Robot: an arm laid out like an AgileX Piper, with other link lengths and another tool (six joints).
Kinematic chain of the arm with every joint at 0, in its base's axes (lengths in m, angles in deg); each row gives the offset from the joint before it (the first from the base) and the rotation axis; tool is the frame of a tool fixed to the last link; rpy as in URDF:
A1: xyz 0 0 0.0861 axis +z
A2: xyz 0 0 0 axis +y
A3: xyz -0.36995 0 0.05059 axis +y
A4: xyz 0.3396 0 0.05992 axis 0.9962 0 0.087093
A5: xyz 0 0 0 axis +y
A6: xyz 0.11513 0 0.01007 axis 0.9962 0 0.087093
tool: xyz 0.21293 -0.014 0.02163 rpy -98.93 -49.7 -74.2
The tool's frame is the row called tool.
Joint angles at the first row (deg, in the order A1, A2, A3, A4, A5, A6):
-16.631 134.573 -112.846 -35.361 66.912 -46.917
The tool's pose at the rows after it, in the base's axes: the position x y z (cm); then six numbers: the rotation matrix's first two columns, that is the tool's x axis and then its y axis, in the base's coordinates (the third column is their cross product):
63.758 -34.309 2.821 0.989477 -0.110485 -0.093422 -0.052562 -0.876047 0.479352
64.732 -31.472 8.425 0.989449 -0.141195 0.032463 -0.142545 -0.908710 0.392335
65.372 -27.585 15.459 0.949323 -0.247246 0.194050 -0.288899 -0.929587 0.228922
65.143 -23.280 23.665 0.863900 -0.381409 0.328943 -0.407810 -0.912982 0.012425
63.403 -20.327 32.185 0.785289 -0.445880 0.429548 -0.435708 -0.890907 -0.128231
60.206 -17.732 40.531 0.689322 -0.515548 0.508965 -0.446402 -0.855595 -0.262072
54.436 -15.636 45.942 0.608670 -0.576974 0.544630 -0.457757 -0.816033 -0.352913
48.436 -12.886 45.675 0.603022 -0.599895 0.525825 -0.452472 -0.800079 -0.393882
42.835 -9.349 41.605 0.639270 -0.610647 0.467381 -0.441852 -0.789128 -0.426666
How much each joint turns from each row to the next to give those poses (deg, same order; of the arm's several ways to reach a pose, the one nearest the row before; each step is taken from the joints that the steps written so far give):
0.001 -5.278 -1.248 7.430 0.000 0.010
-0.001 -5.667 -0.058 6.470 0.000 1.241
0.001 -6.802 -0.001 8.182 0.001 5.861
-0.001 -7.428 0.000 8.220 0.000 7.748
0.000 -7.390 0.000 4.615 -0.001 4.276
0.000 -7.652 0.211 3.154 0.000 5.298
0.001 -9.685 4.799 0.804 -0.001 5.094
-0.001 -10.000 9.982 1.779 0.001 1.341
-0.001 -9.832 12.774 3.410 0.000 -0.312

